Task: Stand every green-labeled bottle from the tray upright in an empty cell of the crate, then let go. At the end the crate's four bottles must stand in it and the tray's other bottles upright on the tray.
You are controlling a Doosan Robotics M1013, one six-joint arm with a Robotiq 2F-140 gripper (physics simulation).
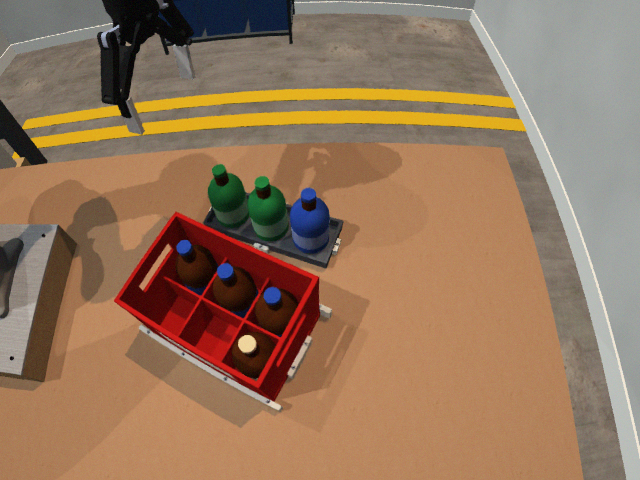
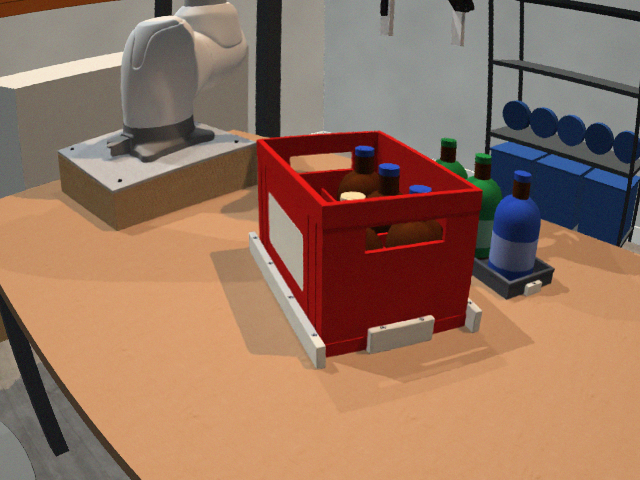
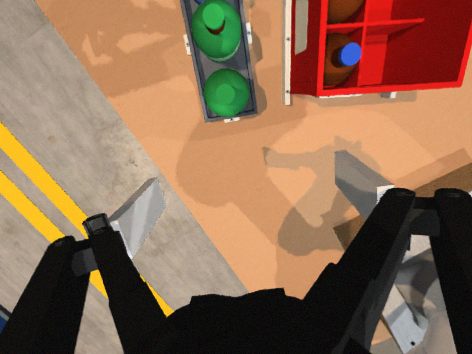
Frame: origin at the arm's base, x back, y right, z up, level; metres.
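Seen in the pictures: gripper, fingertip midpoint: (image 1: pixel 163 102) (image 2: pixel 423 40) (image 3: pixel 245 180); arm's base, link origin: (image 2: pixel 158 142).
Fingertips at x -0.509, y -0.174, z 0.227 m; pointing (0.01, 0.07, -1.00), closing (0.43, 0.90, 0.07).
Note:
Offsets run from my fingertips to a thing's top centre. Level surfaces: height alone.
A green-labeled bottle @[dx -0.062, dy +0.020, dz -0.162 m] (image 1: pixel 227 198) (image 2: pixel 450 168) (image 3: pixel 226 95) stands upright at one end of the dark tray @[dx -0.145, dy +0.060, dz -0.296 m] (image 1: pixel 326 257) (image 2: pixel 507 287) (image 3: pixel 200 82). A second green bottle @[dx -0.143, dy +0.061, dz -0.162 m] (image 1: pixel 267 212) (image 2: pixel 484 192) (image 3: pixel 215 40) stands mid-tray, and a blue bottle @[dx -0.223, dy +0.097, dz -0.162 m] (image 1: pixel 309 224) (image 2: pixel 514 227) stands at the other end. The red crate @[dx -0.060, dy +0.267, dz -0.146 m] (image 1: pixel 289 276) (image 2: pixel 392 284) (image 3: pixel 400 88) holds three brown bottles with blue caps in the tray-side row and a cream-capped bottle @[dx -0.113, dy +0.349, dz -0.159 m] (image 1: pixel 253 356). Two cells of the other row are empty. My gripper (image 1: pixel 161 102) (image 2: pixel 422 35) (image 3: pixel 245 180) is open and empty, high up and away from the bottles, beyond the tray's green-bottle end.
White stop blocks (image 1: pixel 209 367) (image 2: pixel 400 333) lie around the crate on the tan table @[dz -0.322 m] (image 1: pixel 439 335) (image 2: pixel 180 372). The robot's base block (image 1: pixel 31 310) (image 2: pixel 155 191) stands at the table's far side from the blue bottle. A shelf rack (image 2: pixel 489 93) stands behind.

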